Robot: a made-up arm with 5 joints.
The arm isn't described. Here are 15 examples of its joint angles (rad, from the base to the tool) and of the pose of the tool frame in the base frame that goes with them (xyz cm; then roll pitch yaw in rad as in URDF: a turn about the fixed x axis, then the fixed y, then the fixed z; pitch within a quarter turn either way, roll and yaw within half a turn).
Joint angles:
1: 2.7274 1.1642 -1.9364 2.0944 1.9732
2: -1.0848 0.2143 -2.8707 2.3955 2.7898
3: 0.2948 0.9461 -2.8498 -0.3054 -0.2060
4: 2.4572 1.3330 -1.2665 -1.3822 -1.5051
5: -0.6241 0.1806 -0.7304 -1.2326 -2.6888
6: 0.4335 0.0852 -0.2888 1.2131 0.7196
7: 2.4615 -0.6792 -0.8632 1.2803 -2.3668
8: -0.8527 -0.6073 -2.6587 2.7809 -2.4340
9: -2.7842 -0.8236 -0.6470 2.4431 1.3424
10: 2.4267 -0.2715 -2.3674 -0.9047 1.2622
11: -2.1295 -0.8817 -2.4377 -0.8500 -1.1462
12: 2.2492 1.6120 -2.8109 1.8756 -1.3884
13: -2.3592 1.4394 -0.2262 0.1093 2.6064
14: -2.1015 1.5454 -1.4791 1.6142 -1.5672
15: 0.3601 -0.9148 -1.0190 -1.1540 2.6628
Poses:
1: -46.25 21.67 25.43 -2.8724 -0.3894 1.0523
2: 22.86 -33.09 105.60 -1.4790 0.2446 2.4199
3: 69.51 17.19 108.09 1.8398 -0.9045 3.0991
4: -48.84 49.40 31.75 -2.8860 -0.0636 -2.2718
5: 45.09 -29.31 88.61 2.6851 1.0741 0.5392
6: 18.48 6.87 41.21 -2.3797 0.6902 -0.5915
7: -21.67 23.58 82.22 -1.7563 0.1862 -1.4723
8: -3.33 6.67 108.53 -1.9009 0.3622 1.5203
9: 5.57 2.76 69.56 -2.5310 0.1882 2.0584
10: 16.12 -9.62 134.86 1.9557 0.1191 0.5705
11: 34.66 62.17 105.22 0.5850 0.3605 -0.3292
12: -39.20 61.05 13.10 -0.9022 0.1138 -2.6060
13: 3.94 0.58 6.21 -2.6803 -0.9859 1.9603
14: -14.42 -19.29 -4.48 0.1097 0.0036 -0.5303
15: -15.60 -3.35 120.35 1.5460 0.0477 -0.1193
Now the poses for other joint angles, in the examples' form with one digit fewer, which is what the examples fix.
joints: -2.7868 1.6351 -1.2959 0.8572 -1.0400
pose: -23.6 -2.6 -15.4 -0.428 0.491 -1.427
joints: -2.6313 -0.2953 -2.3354 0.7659 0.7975
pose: -10.6 -3.7 138.7 0.400 -0.732 1.805
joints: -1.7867 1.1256 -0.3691 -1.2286 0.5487
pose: -9.1 -40.0 18.7 -1.311 -0.398 -2.388
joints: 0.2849 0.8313 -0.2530 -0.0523 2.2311
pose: 29.6 11.5 15.8 -2.001 -0.313 -1.877
